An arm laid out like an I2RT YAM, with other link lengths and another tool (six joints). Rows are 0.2 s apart.
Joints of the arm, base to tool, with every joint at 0 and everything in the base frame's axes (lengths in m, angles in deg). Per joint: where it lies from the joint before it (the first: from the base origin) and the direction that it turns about. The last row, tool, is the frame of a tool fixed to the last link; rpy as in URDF.
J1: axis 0 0 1 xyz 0 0 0.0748
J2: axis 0 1 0 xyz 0.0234 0.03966 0.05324
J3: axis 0 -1 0 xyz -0.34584 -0.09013 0
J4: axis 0 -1 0 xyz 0.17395 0.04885 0.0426
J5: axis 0 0 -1 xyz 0.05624 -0.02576 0.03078
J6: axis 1 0 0 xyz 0.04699 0 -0.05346
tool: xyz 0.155 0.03 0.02 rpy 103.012 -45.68 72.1
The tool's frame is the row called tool.
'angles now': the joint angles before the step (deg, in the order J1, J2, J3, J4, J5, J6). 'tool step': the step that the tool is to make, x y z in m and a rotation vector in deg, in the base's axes. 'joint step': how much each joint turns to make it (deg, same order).
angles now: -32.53, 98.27, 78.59, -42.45, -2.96, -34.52
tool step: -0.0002, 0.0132, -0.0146, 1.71, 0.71, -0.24
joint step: 1.83, -0.04, -4.23, 2.81, -0.02, 2.34
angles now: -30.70, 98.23, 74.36, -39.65, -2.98, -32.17
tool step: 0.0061, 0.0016, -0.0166, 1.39, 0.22, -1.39
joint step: 0.72, 1.64, -3.10, 3.98, -0.05, 2.38
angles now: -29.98, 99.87, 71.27, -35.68, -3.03, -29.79
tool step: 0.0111, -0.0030, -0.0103, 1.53, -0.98, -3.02
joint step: 0.44, 1.82, -1.48, 3.60, -0.12, 3.91
